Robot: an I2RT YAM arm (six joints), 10 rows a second.
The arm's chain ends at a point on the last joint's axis. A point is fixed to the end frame.
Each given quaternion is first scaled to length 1.
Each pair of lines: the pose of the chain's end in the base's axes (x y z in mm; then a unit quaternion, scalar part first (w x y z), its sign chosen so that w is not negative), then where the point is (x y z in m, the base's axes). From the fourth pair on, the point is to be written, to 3 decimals.
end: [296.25 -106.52 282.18 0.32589 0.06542 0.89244 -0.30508]
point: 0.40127 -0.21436 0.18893
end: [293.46 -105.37 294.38 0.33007 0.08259 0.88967 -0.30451]
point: 0.39726 -0.21522 0.20212
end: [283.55 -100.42 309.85 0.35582 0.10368 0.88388 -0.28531]
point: 0.39223 -0.20768 0.22019
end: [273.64 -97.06 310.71 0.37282 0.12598 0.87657 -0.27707]
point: 0.384 -0.205 0.224
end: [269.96 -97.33 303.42 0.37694 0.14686 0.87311 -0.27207]
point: 0.379 -0.207 0.217
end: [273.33 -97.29 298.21 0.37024 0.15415 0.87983 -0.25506]
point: 0.381 -0.203 0.206
